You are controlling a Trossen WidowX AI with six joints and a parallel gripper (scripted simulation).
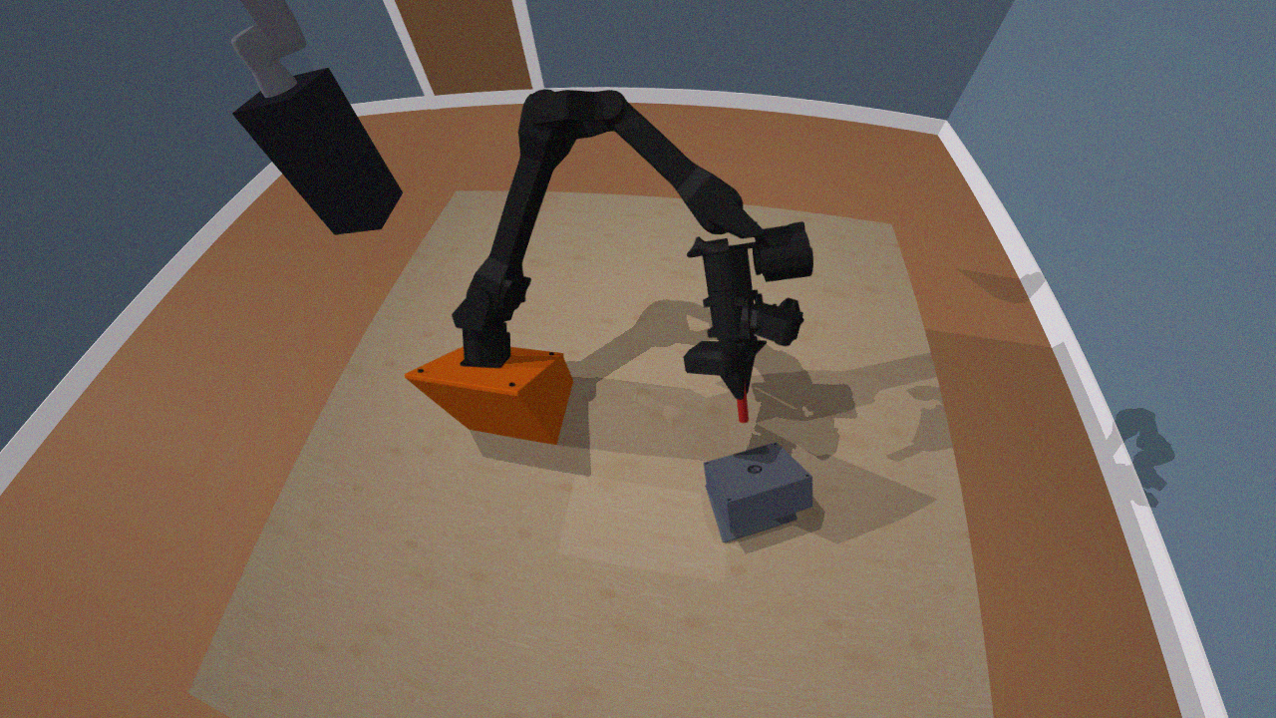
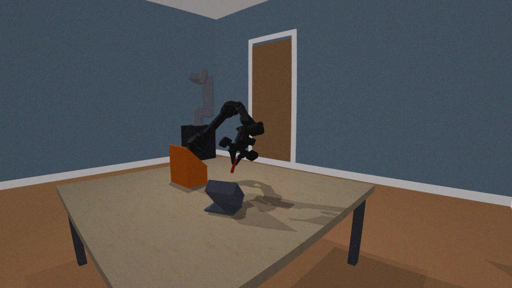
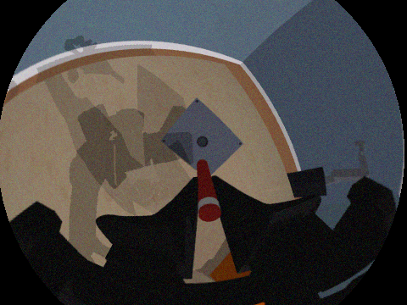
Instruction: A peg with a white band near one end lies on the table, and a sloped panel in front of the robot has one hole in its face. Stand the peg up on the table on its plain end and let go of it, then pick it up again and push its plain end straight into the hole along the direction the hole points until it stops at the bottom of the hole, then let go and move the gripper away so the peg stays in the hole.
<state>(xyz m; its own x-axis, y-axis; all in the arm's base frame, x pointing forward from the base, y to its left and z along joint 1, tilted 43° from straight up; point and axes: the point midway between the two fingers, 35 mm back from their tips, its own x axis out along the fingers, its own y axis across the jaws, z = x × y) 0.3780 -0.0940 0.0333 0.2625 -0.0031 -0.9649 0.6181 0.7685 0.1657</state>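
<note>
The grey sloped panel is 3 cm ahead of my gripper tip, 10 cm to the right of it and 10 cm below it. Round my gripper tip: red peg 1 cm to the left, 1 cm above.
</note>
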